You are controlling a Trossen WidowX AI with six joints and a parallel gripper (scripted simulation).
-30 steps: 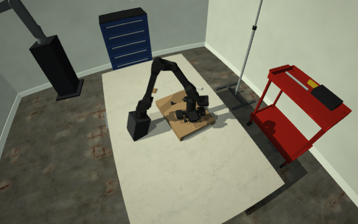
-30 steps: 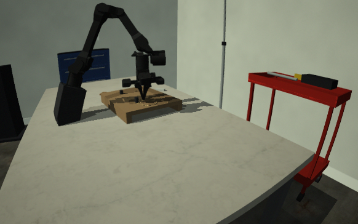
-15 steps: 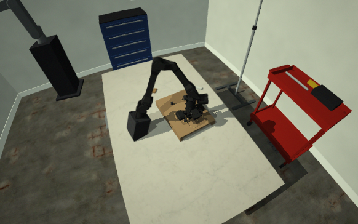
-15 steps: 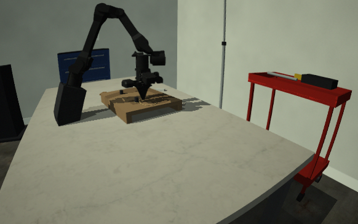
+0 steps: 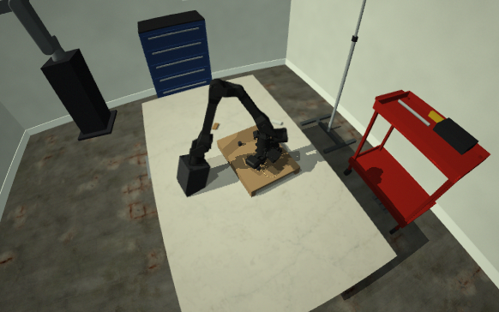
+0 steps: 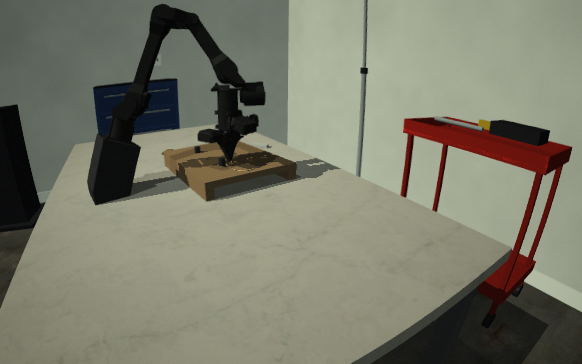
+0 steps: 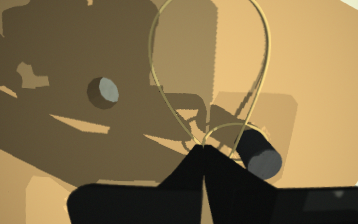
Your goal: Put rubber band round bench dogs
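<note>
Right now my hand is 1 cm past the wooden board, 9 cm to the right of it and 6 cm above it. Round my hand: rubber band 19 cm ahead, 34 cm to the left, 9 cm below.
</note>
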